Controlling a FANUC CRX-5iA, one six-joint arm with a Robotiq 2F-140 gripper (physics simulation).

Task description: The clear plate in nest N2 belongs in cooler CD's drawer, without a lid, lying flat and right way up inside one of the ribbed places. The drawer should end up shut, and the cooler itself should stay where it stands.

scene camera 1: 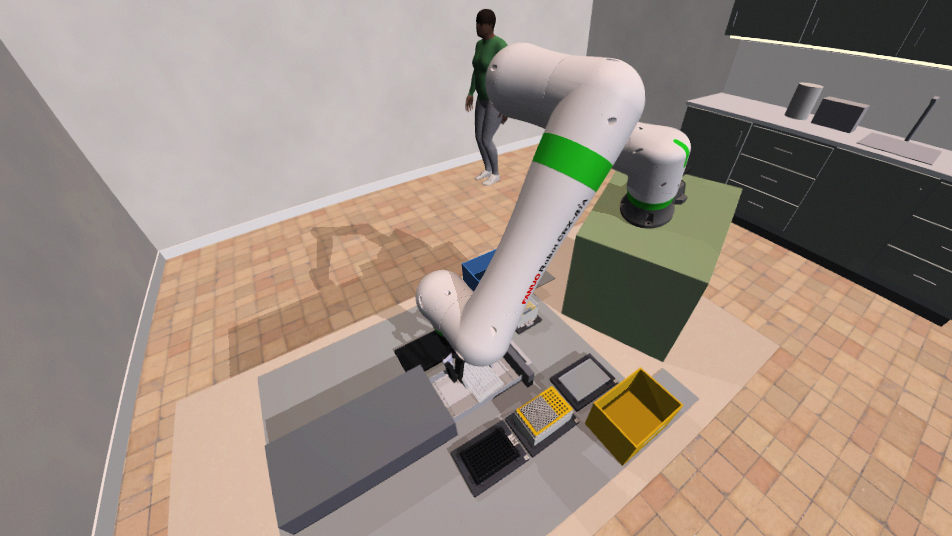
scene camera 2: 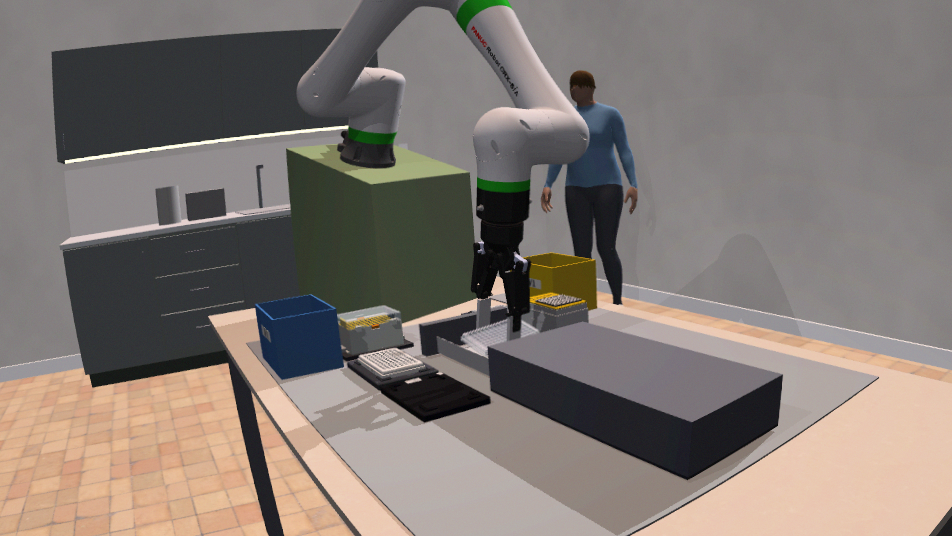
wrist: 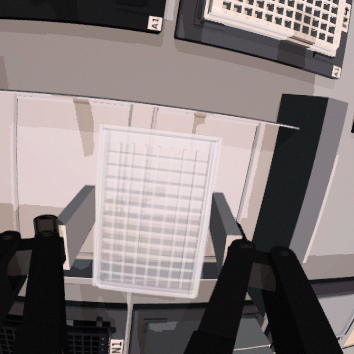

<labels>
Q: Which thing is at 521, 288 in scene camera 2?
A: My gripper.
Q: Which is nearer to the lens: the cooler CD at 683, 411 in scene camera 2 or the clear plate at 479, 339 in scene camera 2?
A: The cooler CD.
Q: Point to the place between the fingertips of my gripper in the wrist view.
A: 152, 205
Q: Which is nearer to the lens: the cooler CD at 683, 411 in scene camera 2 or the white plate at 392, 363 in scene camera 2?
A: The cooler CD.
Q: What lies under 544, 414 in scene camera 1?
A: A yellow-topped tip box.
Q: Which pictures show the clear plate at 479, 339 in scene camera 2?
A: Scene camera 1, scene camera 2 and the wrist view: all of them.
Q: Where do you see a pale panel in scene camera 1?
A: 587, 377
</labels>
